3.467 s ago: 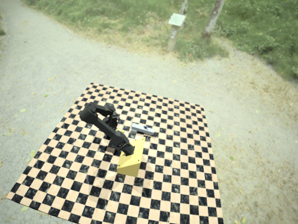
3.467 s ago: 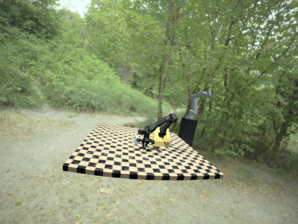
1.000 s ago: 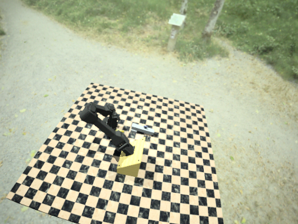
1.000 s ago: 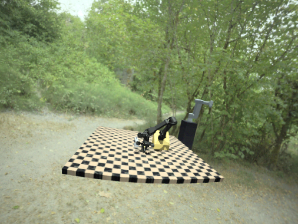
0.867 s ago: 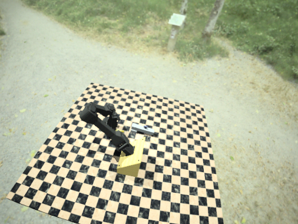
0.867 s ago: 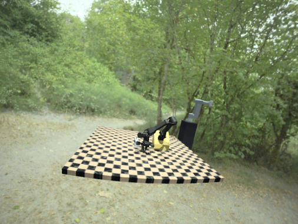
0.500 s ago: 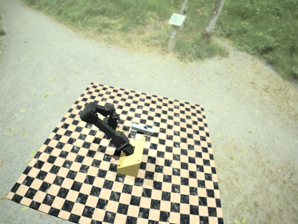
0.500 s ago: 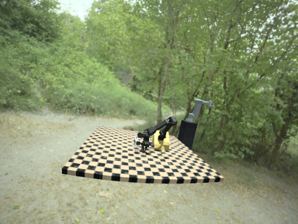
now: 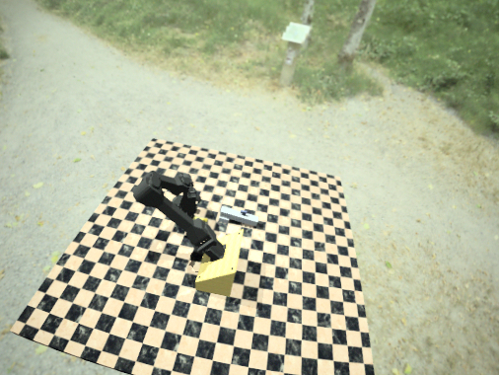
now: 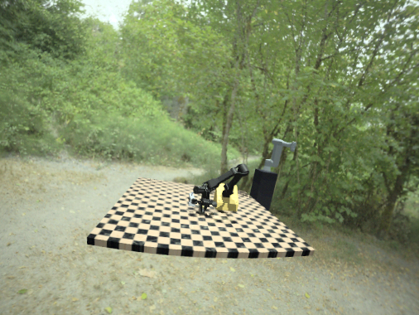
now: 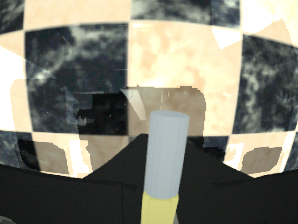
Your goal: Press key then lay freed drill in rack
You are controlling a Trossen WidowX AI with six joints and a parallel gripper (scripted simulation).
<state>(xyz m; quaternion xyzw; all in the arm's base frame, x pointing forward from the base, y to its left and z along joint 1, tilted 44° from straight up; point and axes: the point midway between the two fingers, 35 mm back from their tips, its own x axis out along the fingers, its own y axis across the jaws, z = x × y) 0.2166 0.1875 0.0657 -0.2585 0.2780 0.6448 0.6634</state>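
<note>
The yellow drill is 4 cm to the right of my gripper tip and 4 cm above it. The rest, counted from my gripper tip: grey rack 5 cm to the right, 1 cm above; blue key 25 cm to the right, 6 cm ahead, 4 cm above; grey block 22 cm to the right, 7 cm ahead, 3 cm above.
</note>
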